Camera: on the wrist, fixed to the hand. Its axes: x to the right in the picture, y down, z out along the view.
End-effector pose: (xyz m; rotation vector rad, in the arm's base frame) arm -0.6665 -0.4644 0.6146 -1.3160 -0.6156 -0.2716
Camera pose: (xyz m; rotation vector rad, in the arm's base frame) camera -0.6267 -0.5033 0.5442 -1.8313 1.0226 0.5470
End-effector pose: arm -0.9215 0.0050 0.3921 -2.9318 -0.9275 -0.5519
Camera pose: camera -0.9117 -0.0656 0.4467 2.3571 -1.5042 1.1725
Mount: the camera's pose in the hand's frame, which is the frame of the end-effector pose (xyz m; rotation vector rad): -0.0133 0.0685 -0.0565 -0.5915 0.4847 1.5505
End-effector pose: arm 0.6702 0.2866 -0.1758 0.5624 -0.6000 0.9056
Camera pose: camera 0.6193 0.3515 -0.2114 -0.8326 -0.7669 2.0972
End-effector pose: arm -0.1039 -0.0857 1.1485 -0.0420 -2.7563 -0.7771
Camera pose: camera -0.0697 -0.0557 1.2259 -1.5626 -1.2466 -0.8107
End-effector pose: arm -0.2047 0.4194 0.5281 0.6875 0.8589 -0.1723
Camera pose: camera -0.2218 0.5058 0.5457 0.6625 0.5653 1.6237
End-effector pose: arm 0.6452 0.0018 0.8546 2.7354 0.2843 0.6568
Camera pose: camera 0.6151 -0.0512 0.9206 1.6977 -1.7416 1.3769
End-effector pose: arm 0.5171 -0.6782 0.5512 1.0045 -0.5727 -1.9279
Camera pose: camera 0.6006 -0.7029 0.5729 0.3187 -0.2646 -0.3669
